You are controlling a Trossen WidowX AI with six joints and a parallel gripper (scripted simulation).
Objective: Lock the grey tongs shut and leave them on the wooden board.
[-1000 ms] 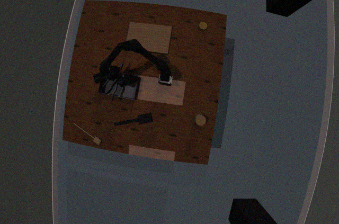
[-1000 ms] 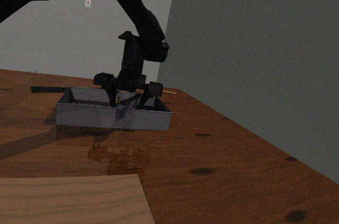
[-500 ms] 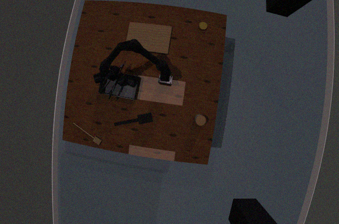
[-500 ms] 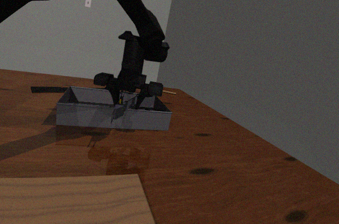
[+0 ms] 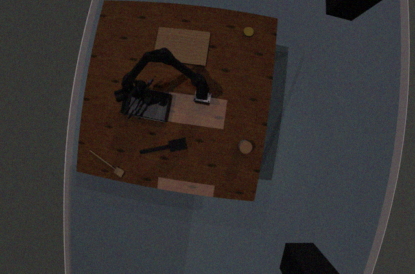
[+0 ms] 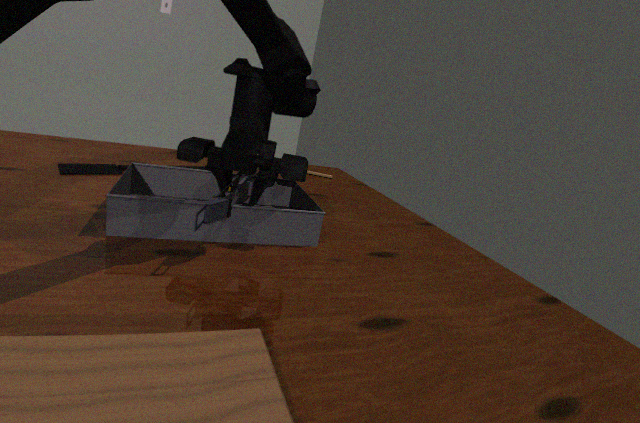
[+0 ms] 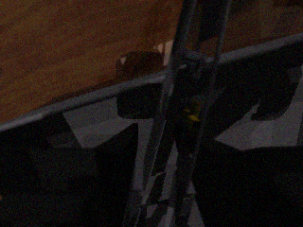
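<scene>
Right now my gripper tip is 20 mm past the grey roasting tin and 50 mm to the right of it. Also, from my gripper tip: black spatula: 180 mm behind, 320 mm to the left, 30 mm below; then light wooden board: 200 mm behind, 360 mm to the right, 20 mm below; then small yellow cylinder: 640 mm behind, 520 mm to the right, 20 mm below.
</scene>
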